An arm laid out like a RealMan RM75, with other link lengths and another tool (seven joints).
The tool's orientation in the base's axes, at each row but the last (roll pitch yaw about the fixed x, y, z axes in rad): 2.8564 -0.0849 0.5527; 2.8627 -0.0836 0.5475; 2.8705 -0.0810 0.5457; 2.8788 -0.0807 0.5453; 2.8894 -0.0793 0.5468; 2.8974 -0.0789 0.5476; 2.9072 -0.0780 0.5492; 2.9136 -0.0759 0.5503; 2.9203 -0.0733 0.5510; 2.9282 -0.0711 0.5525; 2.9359 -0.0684 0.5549; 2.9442 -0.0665 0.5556; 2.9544 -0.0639 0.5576
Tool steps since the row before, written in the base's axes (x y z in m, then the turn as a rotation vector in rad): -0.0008 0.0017 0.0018 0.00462 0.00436 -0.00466; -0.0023 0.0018 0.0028 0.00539 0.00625 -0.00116; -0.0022 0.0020 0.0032 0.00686 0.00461 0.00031; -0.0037 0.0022 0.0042 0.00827 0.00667 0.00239; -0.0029 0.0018 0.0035 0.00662 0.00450 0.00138; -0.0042 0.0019 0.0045 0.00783 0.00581 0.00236; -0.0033 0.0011 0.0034 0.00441 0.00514 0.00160; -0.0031 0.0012 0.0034 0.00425 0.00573 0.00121; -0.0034 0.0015 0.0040 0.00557 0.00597 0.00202; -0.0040 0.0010 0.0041 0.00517 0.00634 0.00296; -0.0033 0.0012 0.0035 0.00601 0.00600 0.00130; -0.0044 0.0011 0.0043 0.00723 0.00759 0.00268; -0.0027 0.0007 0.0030 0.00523 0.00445 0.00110
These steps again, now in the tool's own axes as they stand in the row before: 0.0004 -0.0013 -0.0022 0.00580 -0.00269 0.00460; -0.0008 -0.0018 -0.0035 0.00773 -0.00293 0.00105; -0.0006 -0.0019 -0.0039 0.00825 -0.00046 0.00024; -0.0017 -0.0025 -0.0052 0.01069 -0.00097 -0.00185; -0.0013 -0.0020 -0.0043 0.00808 -0.00020 -0.00082; -0.0022 -0.0026 -0.0055 0.00987 -0.00047 -0.00175; -0.0020 -0.0018 -0.0041 0.00655 -0.00177 -0.00155; -0.0018 -0.0018 -0.0040 0.00669 -0.00243 -0.00129; -0.0018 -0.0021 -0.0047 0.00800 -0.00180 -0.00188; -0.0026 -0.0020 -0.0048 0.00792 -0.00211 -0.00292; -0.0019 -0.0020 -0.0041 0.00834 -0.00174 -0.00111; -0.0029 -0.0023 -0.0051 0.01030 -0.00219 -0.00248; -0.0017 -0.0014 -0.0034 0.00685 -0.00087 -0.00084
